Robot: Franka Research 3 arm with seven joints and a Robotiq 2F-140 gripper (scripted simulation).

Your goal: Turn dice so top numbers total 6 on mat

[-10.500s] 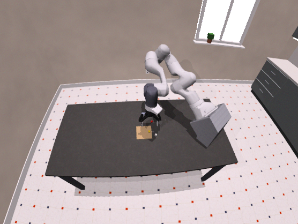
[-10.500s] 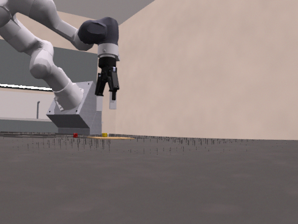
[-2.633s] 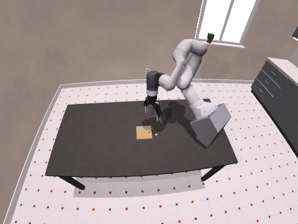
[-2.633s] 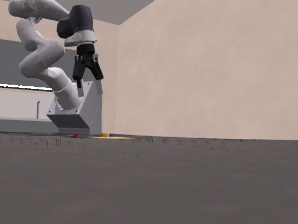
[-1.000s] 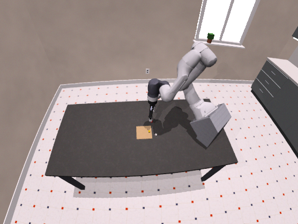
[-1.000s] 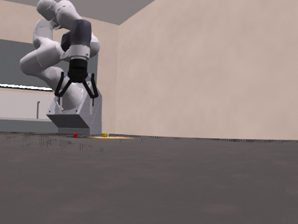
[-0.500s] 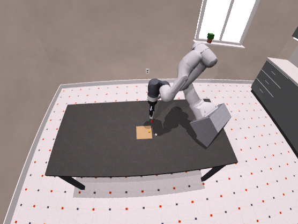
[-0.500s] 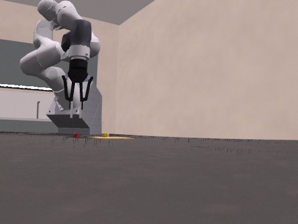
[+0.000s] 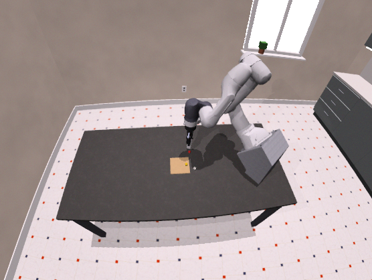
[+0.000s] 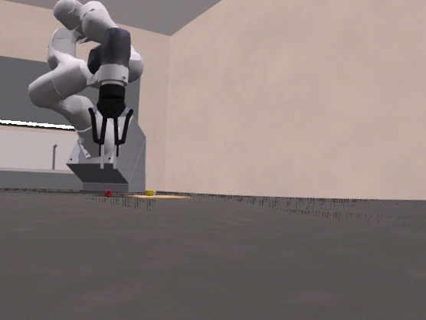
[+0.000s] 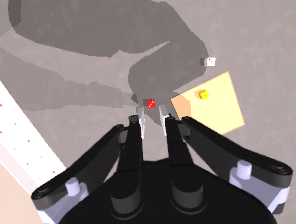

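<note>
Right now the red die is 10 cm below my hand. From my hand the other things lie so: tan mat: 11 cm below, 11 cm ahead, 9 cm to the left; yellow die: 10 cm to the left, 10 cm below, 6 cm ahead; white die: 16 cm to the left, 10 cm below, 2 cm ahead.
</note>
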